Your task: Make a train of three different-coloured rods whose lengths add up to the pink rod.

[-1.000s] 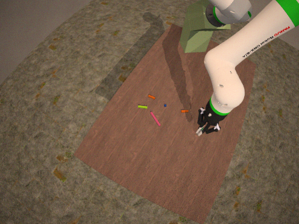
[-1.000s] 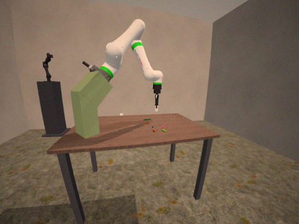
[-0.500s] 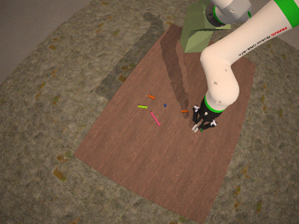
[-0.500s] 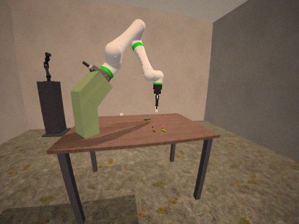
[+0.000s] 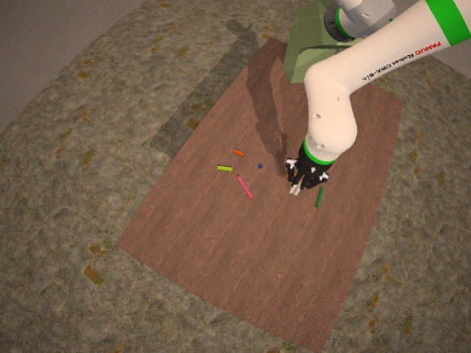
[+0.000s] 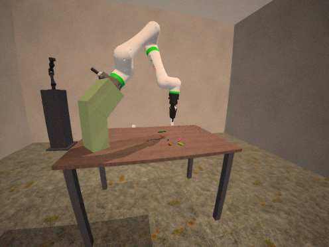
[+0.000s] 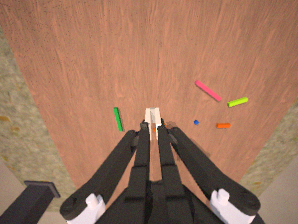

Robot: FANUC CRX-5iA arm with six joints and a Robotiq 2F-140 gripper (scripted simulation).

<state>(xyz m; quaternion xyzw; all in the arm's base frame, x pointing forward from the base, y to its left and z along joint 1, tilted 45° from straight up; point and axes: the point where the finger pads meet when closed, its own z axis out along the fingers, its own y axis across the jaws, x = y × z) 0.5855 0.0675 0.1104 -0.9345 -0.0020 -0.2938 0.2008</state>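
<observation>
Right now the blue rod is 7 cm behind my hand, 15 cm to the right of it and 12 cm below it. Round my hand: green rod: 8 cm behind, 9 cm to the left, 12 cm below; pink rod: 4 cm ahead, 15 cm to the right, 12 cm below; grey rod: 3 cm below.
</observation>
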